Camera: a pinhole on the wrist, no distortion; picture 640 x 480 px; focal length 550.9 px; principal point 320.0 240.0 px. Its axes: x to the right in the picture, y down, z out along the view. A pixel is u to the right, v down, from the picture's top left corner.
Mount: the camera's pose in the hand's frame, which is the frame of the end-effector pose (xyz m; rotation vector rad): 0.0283 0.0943 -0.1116 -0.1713 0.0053 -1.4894
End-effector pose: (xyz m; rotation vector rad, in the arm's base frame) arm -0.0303 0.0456 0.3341 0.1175 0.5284 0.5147
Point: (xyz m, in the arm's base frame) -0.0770 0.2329 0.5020
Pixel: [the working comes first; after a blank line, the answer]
In the camera's frame: -0.1069 -0.0636 0.2429

77.6 95.7
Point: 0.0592 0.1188 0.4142
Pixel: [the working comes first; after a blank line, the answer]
In the camera's frame: 0.0771 0.0075 0.2235

510.0 258.5
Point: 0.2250 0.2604 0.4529
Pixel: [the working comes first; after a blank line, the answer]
In the camera's frame: 0.0454 0.1716 0.3687

outside the picture
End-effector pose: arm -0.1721 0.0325 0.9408 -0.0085 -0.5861 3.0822
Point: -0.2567 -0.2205 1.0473
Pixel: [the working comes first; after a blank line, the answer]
In the camera's frame: -0.0658 0.0257 0.3176

205.9 284.5
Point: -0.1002 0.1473 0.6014
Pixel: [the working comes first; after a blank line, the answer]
In the camera's frame: 0.0427 -0.0737 -0.2629

behind the camera
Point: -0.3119 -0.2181 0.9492
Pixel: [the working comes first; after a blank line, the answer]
In the camera's frame: -0.1041 0.0940 0.2367

77.7 458.7
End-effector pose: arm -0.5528 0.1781 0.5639 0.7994 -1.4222 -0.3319
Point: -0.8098 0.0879 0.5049
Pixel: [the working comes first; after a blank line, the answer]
In the camera's frame: 0.1664 -0.1089 0.3610

573.8 73.9
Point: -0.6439 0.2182 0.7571
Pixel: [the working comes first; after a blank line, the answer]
In the camera's frame: -0.0600 0.0600 0.1926

148.5 411.6
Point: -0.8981 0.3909 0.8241
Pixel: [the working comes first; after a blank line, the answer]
In the camera's frame: -0.2770 -0.0468 0.3937

outside the picture
